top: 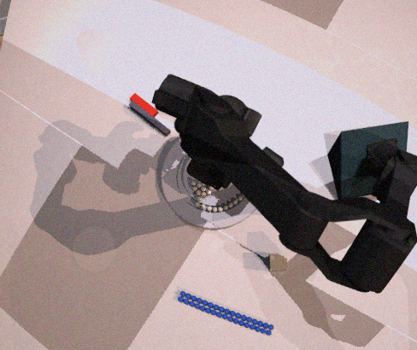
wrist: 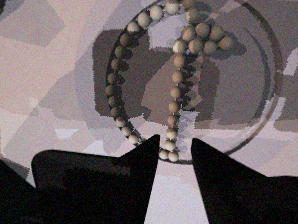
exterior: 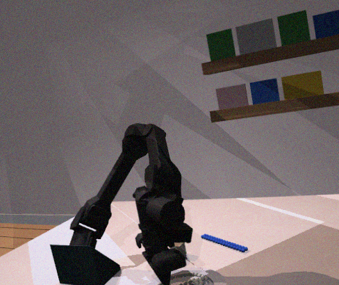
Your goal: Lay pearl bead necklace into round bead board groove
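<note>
My gripper tip is 3 cm short of the round bead board, 2 cm to the right of it and 2 cm above it. Round my gripper tip: small beige cube 20 cm to the left, 5 cm behind, 2 cm below; then grey block 15 cm to the right, 14 cm ahead, 3 cm below.
</note>
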